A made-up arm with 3 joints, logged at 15 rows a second.
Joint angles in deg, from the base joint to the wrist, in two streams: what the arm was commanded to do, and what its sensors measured. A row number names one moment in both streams.
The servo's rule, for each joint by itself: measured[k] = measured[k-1] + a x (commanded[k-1-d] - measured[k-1]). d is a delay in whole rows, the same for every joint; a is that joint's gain. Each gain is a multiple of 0.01, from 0.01 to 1. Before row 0 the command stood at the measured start. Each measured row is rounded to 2 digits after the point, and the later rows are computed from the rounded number. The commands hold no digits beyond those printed.
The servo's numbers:
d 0
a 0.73 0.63 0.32
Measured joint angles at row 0: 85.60 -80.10 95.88
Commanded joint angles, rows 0 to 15: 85.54 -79.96 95.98; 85.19 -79.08 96.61; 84.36 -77.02 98.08; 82.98 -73.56 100.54; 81.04 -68.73 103.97; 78.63 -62.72 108.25; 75.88 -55.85 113.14; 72.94 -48.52 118.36; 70.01 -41.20 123.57; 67.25 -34.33 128.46; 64.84 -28.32 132.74; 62.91 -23.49 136.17; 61.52 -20.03 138.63; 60.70 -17.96 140.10; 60.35 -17.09 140.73; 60.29 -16.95 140.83
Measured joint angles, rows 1 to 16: 85.56 -80.01 95.91; 85.29 -79.42 96.13; 84.61 -77.91 96.75; 83.42 -75.17 97.96; 81.68 -71.11 99.88; 79.45 -65.82 102.56; 76.84 -59.54 105.95; 73.99 -52.60 109.92; 71.08 -45.42 114.29; 68.28 -38.43 118.82; 65.77 -32.06 123.27; 63.68 -26.66 127.40; 62.10 -22.48 130.99; 61.08 -19.63 133.91; 60.55 -18.03 136.09; 60.36 -17.35 137.61
